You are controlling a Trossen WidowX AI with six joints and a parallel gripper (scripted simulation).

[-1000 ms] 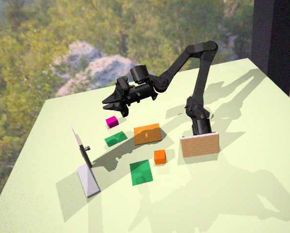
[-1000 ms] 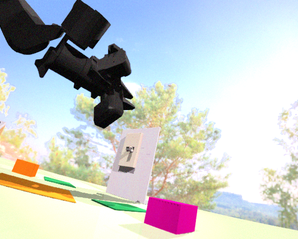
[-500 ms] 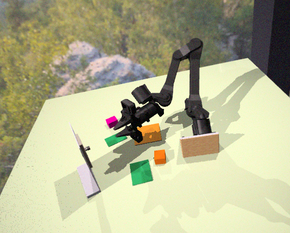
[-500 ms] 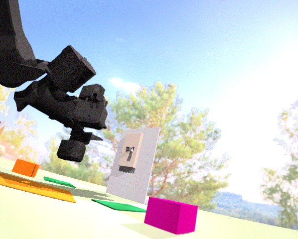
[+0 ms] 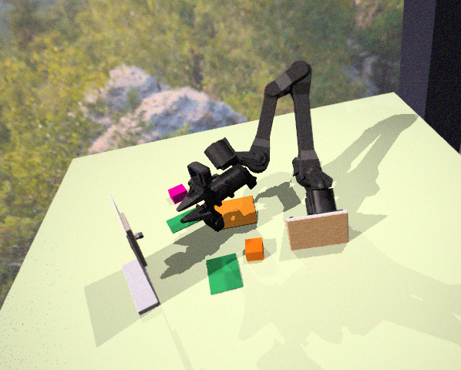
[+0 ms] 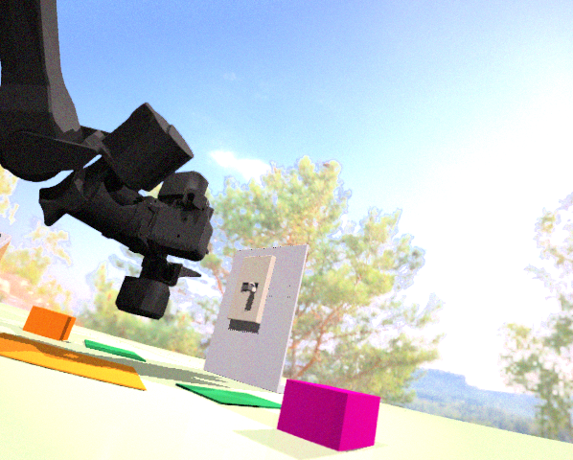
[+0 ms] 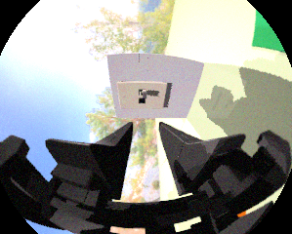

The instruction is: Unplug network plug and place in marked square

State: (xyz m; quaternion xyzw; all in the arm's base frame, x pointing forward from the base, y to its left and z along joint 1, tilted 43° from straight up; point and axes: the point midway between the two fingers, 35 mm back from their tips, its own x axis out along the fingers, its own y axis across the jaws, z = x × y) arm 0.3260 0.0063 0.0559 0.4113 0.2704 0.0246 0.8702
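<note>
Right now the network plug is 110 mm ahead of my gripper tip and 30 mm to the left of it. Round my gripper tip: orange cube: 150 mm behind, 40 mm to the left, 130 mm below; upright panel: 120 mm ahead, 40 mm to the left, 50 mm below; orange marked square: 130 mm behind, 130 mm to the right, 150 mm below.
</note>
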